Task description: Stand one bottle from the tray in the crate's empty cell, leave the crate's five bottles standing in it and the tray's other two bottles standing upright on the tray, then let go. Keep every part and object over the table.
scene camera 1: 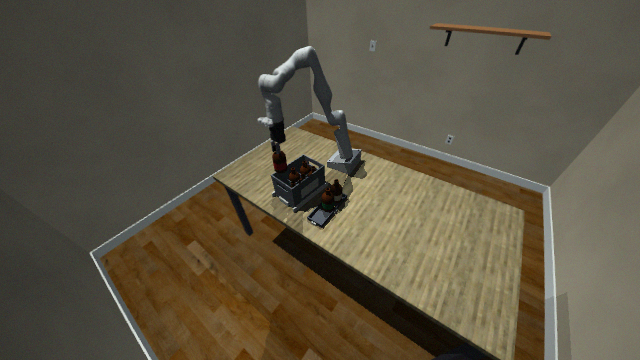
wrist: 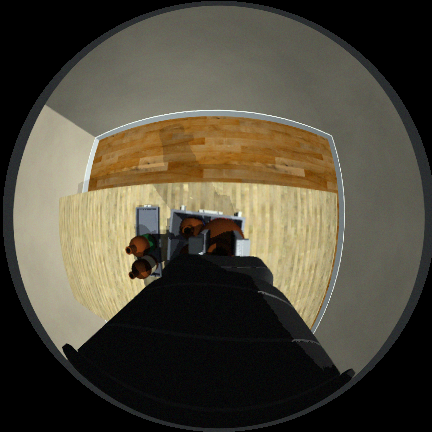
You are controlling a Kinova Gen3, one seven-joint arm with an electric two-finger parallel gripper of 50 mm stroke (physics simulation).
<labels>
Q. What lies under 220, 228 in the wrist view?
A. A red-labelled brown bottle.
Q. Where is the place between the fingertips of my gripper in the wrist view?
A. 220, 238
</labels>
